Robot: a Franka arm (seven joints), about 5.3 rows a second.
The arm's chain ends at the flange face. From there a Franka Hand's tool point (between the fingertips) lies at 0.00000 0.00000 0.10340 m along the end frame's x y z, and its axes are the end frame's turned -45 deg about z.
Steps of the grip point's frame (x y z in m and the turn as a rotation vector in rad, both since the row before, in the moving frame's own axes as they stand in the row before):
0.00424, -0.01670, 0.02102, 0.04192, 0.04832, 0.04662
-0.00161, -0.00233, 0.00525, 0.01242, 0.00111, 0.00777
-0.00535, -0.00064, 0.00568, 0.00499, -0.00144, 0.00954
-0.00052, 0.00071, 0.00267, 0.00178, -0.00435, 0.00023
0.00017, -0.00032, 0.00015, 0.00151, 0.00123, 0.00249
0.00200, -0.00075, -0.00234, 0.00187, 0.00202, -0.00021
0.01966, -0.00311, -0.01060, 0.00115, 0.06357, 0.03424
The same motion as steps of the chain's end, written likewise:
-0.00943, -0.00823, 0.02123, 0.06381, 0.00453, 0.04662
-0.00196, 0.00048, 0.00526, 0.00957, -0.00800, 0.00777
-0.00377, 0.00359, 0.00568, 0.00251, -0.00455, 0.00954
0.00058, 0.00068, 0.00267, -0.00182, -0.00433, 0.00023
-0.00009, -0.00015, 0.00015, 0.00194, -0.00020, 0.00249
0.00087, -0.00166, -0.00234, 0.00275, 0.00011, -0.00021
0.00706, -0.01145, -0.01039, 0.04576, 0.04414, 0.03424

